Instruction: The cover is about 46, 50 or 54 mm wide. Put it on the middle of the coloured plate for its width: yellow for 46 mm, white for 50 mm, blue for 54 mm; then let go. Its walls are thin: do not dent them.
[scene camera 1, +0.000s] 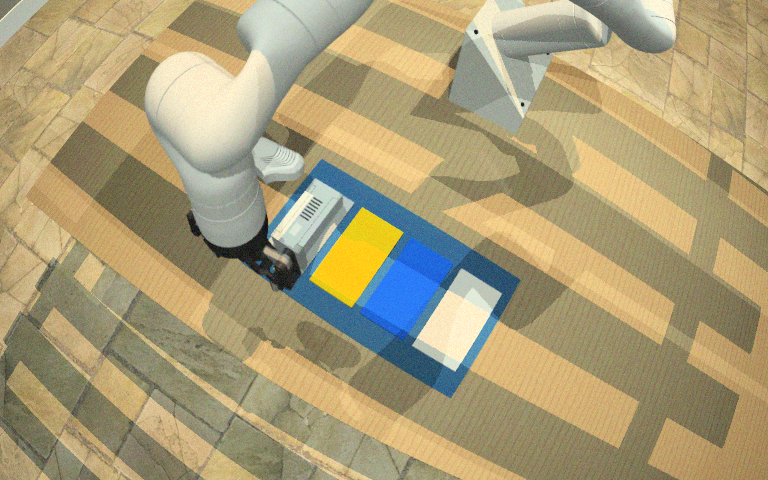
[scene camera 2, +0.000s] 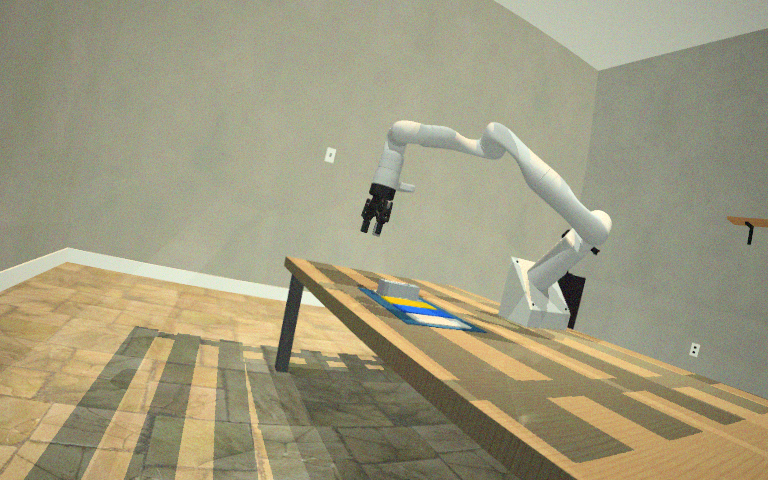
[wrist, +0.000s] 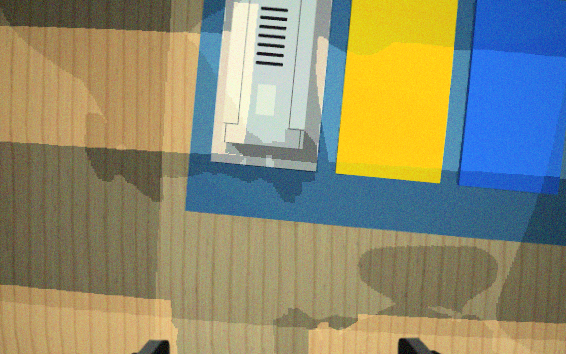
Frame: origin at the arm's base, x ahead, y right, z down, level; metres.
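Seen in the pictures: gripper, between the fingertips: (scene camera 1: 249, 267) (scene camera 2: 369, 234); arm's base, origin of its link: (scene camera 1: 506, 34) (scene camera 2: 537, 278).
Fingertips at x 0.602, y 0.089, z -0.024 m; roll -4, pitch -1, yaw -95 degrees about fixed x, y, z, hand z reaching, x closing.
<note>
Pixels of each thing's top centre, then the offset from my fingertips to it. "spot": a spot on its surface instead. Level surfaces: height alone.
- pale grey cover, centre of its top: (wrist: 270, 54) (scene camera 1: 306, 214) (scene camera 2: 399, 283) dx -0.143, dy +0.023, dz +0.131 m
- grey plate, a spot on its surface: (wrist: 265, 165) spot: dx -0.069, dy +0.022, dz +0.171 m
- dark blue mat, height of its surface: dz +0.175 m
- wooden table, height of its surface: dz +0.177 m
The pale grey cover (scene camera 1: 303, 221) (scene camera 2: 398, 289) (wrist: 271, 95) stands upright, slotted top up, on a grey plate (wrist: 265, 165) at one end of the dark blue mat (scene camera 1: 362, 189) (wrist: 240, 197). Its width cannot be read by eye. Beside it lie the yellow plate (scene camera 1: 356, 257) (scene camera 2: 406, 302) (wrist: 397, 110), then the blue plate (scene camera 1: 404, 291) (scene camera 2: 423, 311) (wrist: 515, 115), then the white plate (scene camera 1: 455, 325) (scene camera 2: 433, 320). My gripper (scene camera 2: 370, 230) (wrist: 285, 346) is open and empty, high above the table. In the wrist view its fingertips lie off the mat's edge, past the cover's end, which is cut off at the top.
The wooden table (scene camera 1: 543, 367) (scene camera 2: 566, 396) carries the mat near one long edge. The robot's white base (scene camera 1: 487, 84) (scene camera 2: 529, 308) stands on the far side. The arm hides part of the table in scene camera 1. Stone floor lies beyond the table's edge.
</note>
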